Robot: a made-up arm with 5 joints.
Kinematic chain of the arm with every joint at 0, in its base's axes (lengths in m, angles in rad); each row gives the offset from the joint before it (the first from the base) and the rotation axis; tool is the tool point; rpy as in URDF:
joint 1: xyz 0.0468 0 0.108 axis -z
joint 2: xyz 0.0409 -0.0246 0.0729 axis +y
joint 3: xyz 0.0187 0 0.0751 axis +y
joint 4: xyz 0.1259 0 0.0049 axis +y
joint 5: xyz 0.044 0.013 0 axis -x
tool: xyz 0 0 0 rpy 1.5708 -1.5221 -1.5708
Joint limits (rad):
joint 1: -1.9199..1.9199
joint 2: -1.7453..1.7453
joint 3: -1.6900..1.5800
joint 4: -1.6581..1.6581
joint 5: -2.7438..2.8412
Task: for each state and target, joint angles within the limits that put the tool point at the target. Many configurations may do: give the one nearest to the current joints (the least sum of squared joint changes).
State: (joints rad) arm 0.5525 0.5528 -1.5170 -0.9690 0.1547
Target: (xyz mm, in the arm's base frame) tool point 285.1 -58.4 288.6
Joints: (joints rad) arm 0.1930 0.9869 -1.2664 -1.0257 0.1547
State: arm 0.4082 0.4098 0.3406 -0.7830 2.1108
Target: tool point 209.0 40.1 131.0
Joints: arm -0.3118 0.1303 1.0342 -0.9767 2.1108
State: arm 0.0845 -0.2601 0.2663 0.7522 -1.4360
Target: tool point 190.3 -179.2 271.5
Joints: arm 0.8450 0.0554 -0.2374 0.4335 -1.4360
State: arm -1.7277 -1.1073 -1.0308 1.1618 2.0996
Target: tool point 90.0 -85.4 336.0
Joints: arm -1.9176 -1.3544 -1.0044 1.4243 2.0996
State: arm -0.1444 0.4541 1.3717 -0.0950 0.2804
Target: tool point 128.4 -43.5 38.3
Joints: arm 0.3640 0.9894 0.7878 -0.1794 0.2804
